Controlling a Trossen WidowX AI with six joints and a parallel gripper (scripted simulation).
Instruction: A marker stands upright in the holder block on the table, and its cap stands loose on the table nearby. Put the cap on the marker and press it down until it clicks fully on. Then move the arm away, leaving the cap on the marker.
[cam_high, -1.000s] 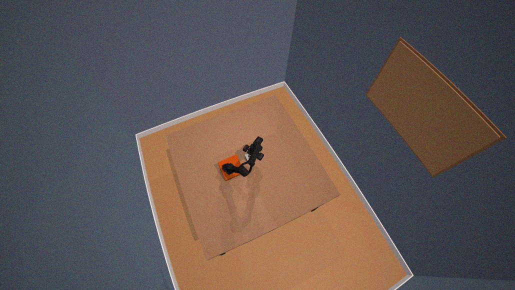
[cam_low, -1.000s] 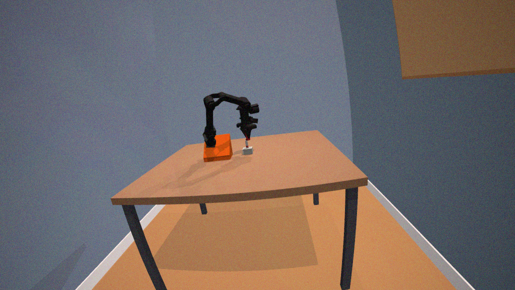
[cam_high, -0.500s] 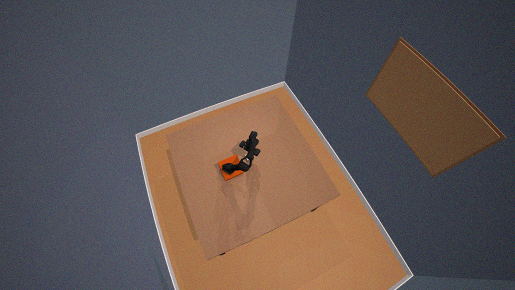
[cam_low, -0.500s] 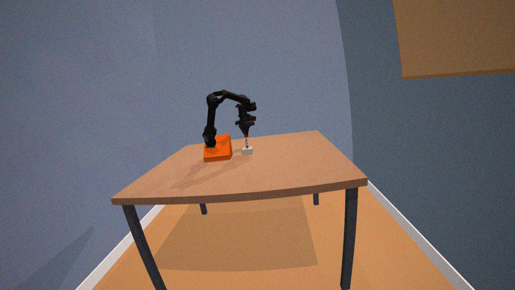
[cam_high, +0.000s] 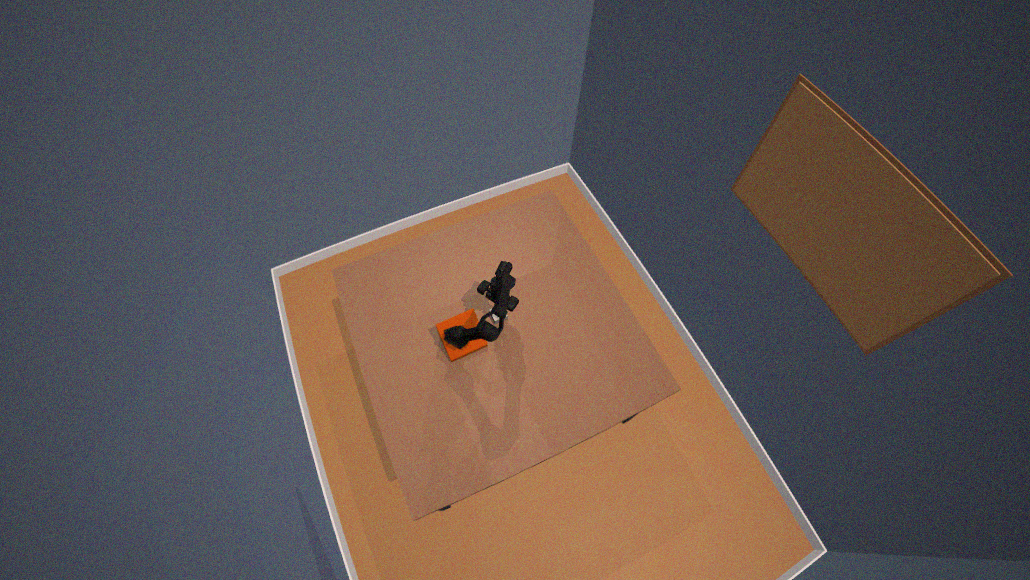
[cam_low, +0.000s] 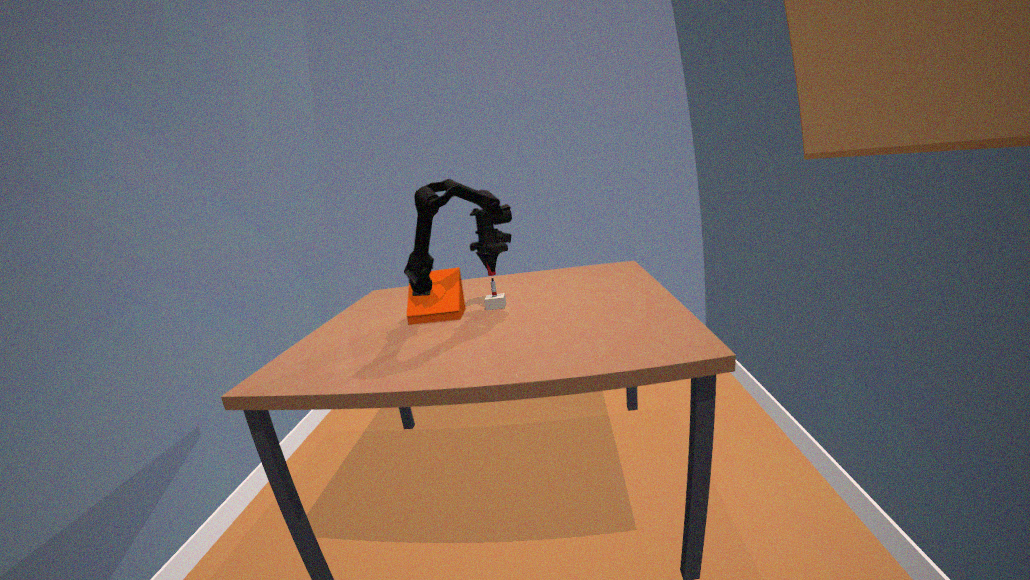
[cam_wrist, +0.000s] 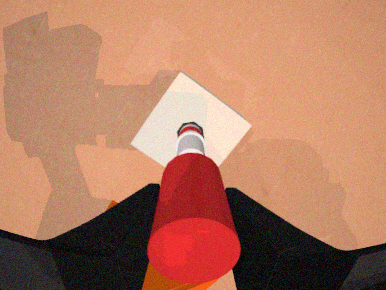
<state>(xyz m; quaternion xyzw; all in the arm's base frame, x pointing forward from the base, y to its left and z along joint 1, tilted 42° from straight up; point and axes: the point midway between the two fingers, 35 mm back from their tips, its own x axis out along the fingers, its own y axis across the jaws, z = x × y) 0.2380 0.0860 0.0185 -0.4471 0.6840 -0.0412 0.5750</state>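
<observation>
My gripper tip is now 11 cm above the white holder block. The rest, counted from my gripper tip: red cap: 1 cm above.
</observation>
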